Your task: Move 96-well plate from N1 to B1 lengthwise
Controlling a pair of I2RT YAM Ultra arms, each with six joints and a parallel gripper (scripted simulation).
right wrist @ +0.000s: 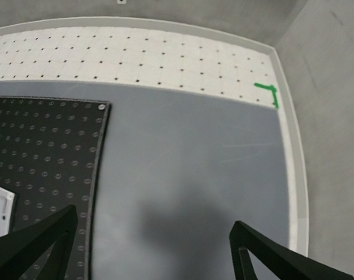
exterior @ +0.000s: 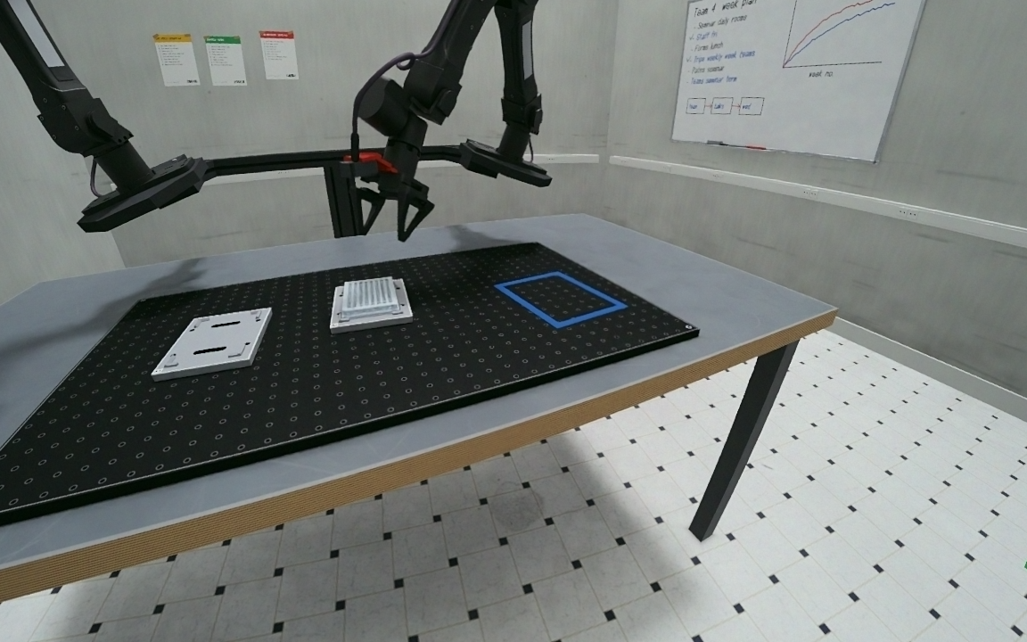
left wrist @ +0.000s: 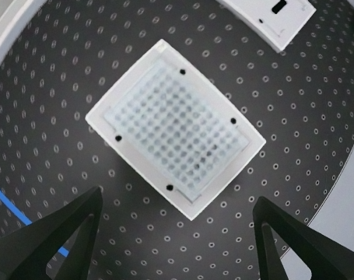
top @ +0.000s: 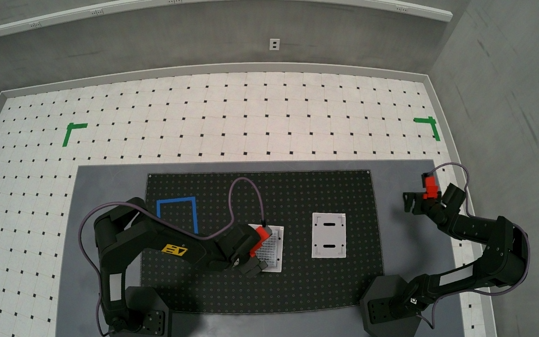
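Right now the clear 96-well plate is 3 cm ahead of my left hand, 4 cm to the right of it and 10 cm below it. Also, from my left hand: white plate nest 3 cm ahead, 4 cm to the right, 11 cm below.
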